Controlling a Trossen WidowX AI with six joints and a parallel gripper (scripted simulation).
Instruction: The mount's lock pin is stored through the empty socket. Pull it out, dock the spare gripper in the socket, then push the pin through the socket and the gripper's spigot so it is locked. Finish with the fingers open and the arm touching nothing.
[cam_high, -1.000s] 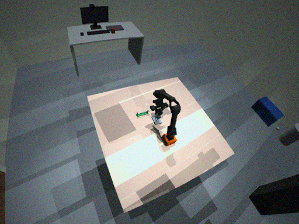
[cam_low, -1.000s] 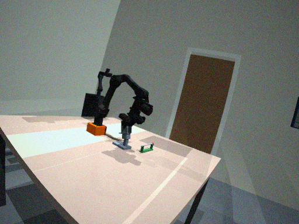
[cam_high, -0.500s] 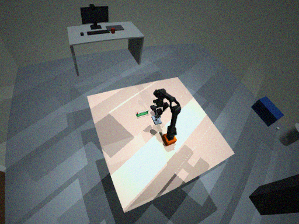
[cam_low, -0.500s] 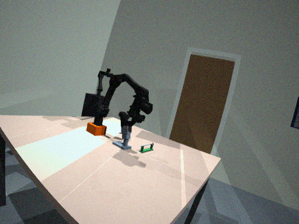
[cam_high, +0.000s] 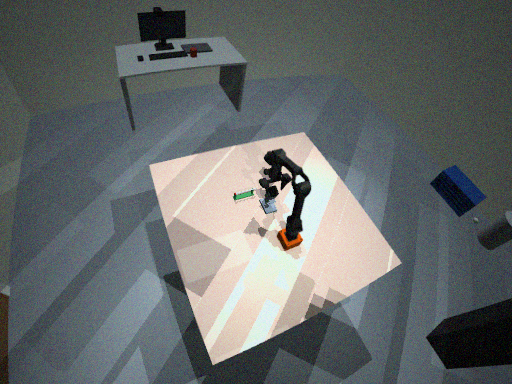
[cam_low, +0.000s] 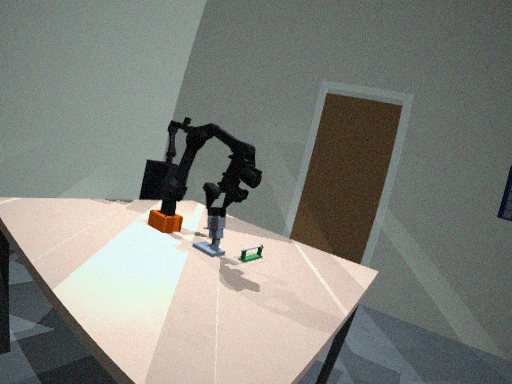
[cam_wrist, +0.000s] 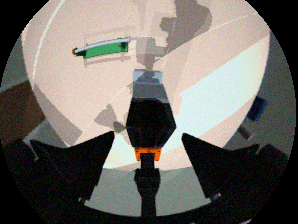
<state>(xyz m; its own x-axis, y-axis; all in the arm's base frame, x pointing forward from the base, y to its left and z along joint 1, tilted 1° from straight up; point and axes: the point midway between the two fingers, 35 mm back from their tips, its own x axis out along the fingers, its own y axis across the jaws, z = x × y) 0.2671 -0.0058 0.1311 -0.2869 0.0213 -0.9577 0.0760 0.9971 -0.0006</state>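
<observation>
Now: gripper tip 20 mm short of the spare gripper and 40 mm above it. The rest, counted from my gripper tip: mount (20 mm ahead, 120 mm below); green cradle (140 mm ahead, 120 mm to the left, 140 mm below).
</observation>
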